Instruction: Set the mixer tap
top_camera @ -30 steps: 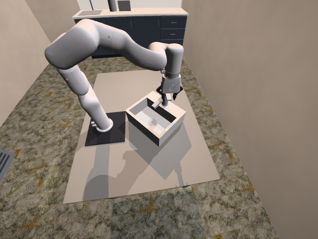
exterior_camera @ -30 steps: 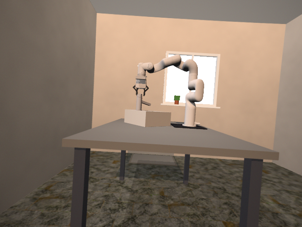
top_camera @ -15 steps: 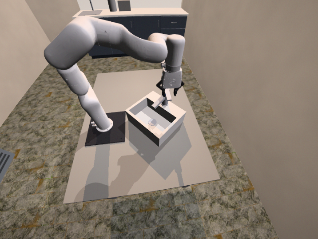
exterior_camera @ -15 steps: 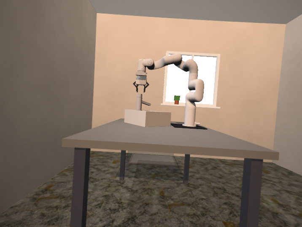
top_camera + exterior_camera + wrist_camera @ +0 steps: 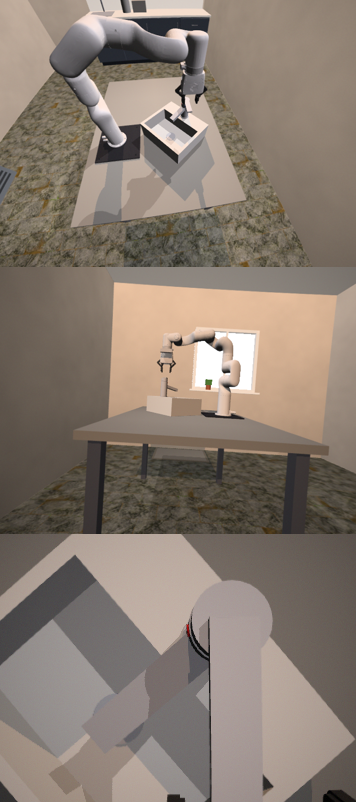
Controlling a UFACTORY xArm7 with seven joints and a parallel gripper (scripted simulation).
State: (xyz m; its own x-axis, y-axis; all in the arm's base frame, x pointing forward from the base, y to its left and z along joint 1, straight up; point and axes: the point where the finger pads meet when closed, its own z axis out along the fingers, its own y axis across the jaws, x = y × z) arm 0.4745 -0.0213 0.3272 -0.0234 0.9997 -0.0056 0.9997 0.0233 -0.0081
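The lever is 7 cm below my hand and 4 cm to the left of it. Round my hand: mixer tap 11 cm below, 6 cm to the left, 1 cm behind; then sink 30 cm below, 9 cm behind, 2 cm to the left.
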